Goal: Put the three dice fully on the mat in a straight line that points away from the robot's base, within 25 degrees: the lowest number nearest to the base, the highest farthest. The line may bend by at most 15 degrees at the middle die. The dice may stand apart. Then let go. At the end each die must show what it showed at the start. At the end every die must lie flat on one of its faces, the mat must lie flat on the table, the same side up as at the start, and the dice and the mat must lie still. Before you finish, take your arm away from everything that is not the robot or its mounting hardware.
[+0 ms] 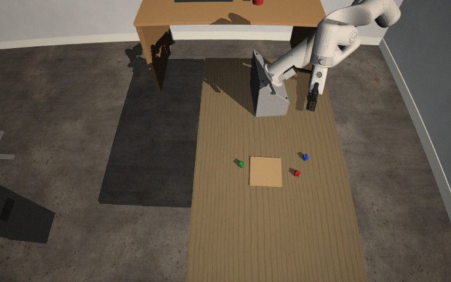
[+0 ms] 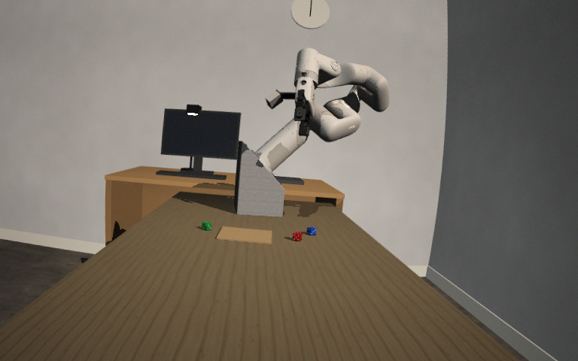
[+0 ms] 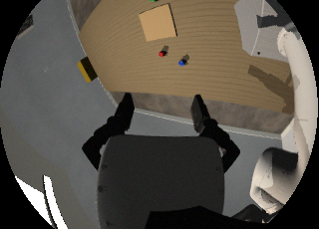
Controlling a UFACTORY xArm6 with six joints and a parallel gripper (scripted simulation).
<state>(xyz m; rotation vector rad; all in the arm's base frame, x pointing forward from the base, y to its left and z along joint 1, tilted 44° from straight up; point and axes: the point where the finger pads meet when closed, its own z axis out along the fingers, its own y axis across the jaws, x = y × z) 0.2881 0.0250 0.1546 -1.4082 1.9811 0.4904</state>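
My hand is 300 mm above the green die, 240 mm to the left of it and 130 mm short of it. The rest, counted from my hand: red die (300 mm below, 150 mm ahead, 10 mm to the left); then tan mat (310 mm below, 150 mm ahead, 130 mm to the right); then blue die (300 mm below, 70 mm ahead, 50 mm to the left).
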